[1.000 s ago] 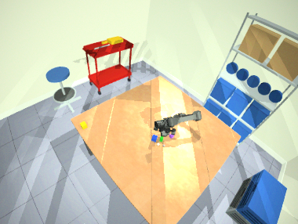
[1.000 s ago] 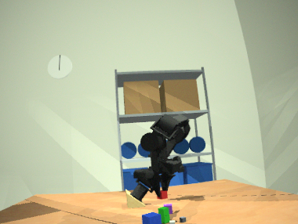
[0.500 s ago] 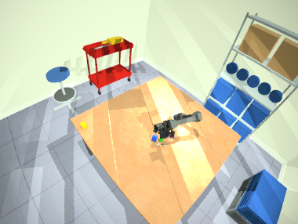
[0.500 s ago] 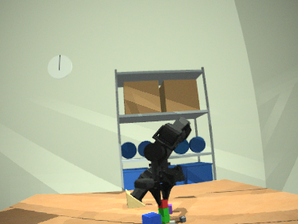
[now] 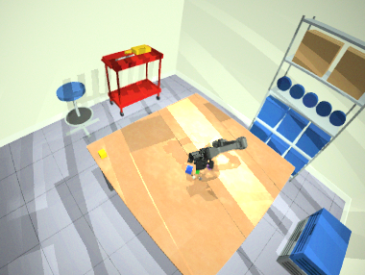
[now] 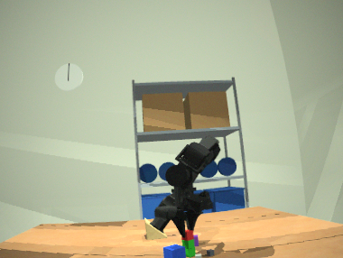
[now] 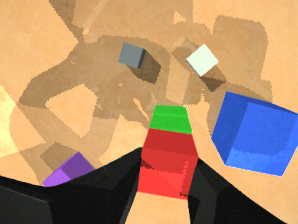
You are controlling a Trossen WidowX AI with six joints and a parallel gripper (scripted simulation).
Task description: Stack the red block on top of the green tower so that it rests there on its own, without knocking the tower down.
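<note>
My gripper tip is now right at the red block. The rest, counted from my gripper tip: blue block: 50 mm ahead, 40 mm to the right, 40 mm below; then yellow block: 540 mm ahead, 510 mm to the right, 40 mm below; then purple block: 110 mm behind, 40 mm below, 30 mm to the left.
</note>
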